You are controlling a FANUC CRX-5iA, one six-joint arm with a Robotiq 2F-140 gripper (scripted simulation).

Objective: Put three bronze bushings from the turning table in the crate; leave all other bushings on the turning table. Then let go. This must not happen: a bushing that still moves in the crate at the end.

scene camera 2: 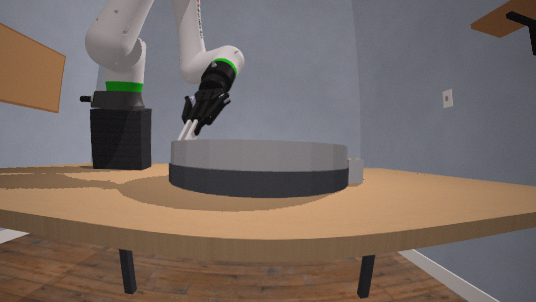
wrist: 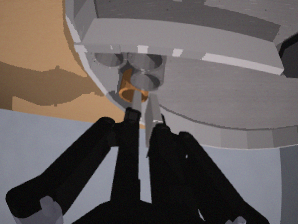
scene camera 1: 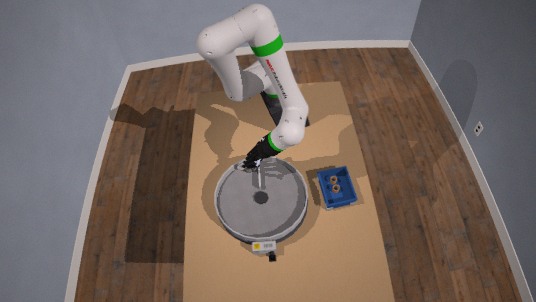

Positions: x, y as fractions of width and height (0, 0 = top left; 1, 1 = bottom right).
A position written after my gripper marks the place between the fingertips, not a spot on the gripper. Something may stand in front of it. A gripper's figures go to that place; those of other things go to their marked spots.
My gripper (wrist: 0.48, 0.46) is 0.22 m from the lens. A grey turning table (wrist: 0.75, 0.43) is 0.25 m from the lens.
